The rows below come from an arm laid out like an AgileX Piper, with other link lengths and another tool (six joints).
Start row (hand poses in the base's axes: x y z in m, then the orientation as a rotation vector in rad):
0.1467, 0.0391, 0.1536, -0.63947, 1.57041, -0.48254
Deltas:
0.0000, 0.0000, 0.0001, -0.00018, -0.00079, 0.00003
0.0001, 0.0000, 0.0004, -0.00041, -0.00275, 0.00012
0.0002, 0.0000, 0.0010, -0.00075, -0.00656, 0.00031
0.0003, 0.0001, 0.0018, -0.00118, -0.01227, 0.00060
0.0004, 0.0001, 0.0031, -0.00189, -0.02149, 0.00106
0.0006, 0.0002, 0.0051, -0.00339, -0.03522, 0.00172
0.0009, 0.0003, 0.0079, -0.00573, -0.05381, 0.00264
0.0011, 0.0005, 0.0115, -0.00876, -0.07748, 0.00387
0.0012, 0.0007, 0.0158, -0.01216, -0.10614, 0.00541
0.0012, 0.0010, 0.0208, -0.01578, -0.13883, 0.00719
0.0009, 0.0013, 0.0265, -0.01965, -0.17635, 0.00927
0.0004, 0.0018, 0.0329, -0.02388, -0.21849, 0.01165
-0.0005, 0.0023, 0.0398, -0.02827, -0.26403, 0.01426
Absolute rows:
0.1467, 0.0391, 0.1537, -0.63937, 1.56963, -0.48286
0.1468, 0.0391, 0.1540, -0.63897, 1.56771, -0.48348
0.1469, 0.0391, 0.1546, -0.63811, 1.56399, -0.48457
0.1470, 0.0392, 0.1554, -0.63678, 1.55842, -0.48614
0.1471, 0.0392, 0.1567, -0.63462, 1.54943, -0.48868
0.1473, 0.0393, 0.1587, -0.63171, 1.53598, -0.49282
0.1476, 0.0394, 0.1615, -0.62802, 1.51771, -0.49860
0.1478, 0.0396, 0.1651, -0.62336, 1.49441, -0.50587
0.1479, 0.0398, 0.1694, -0.61751, 1.46619, -0.51429
0.1479, 0.0401, 0.1744, -0.61061, 1.43403, -0.52351
0.1476, 0.0404, 0.1801, -0.60242, 1.39712, -0.53362
0.1471, 0.0409, 0.1865, -0.59308, 1.35564, -0.54459
0.1462, 0.0414, 0.1934, -0.58277, 1.31080, -0.55596

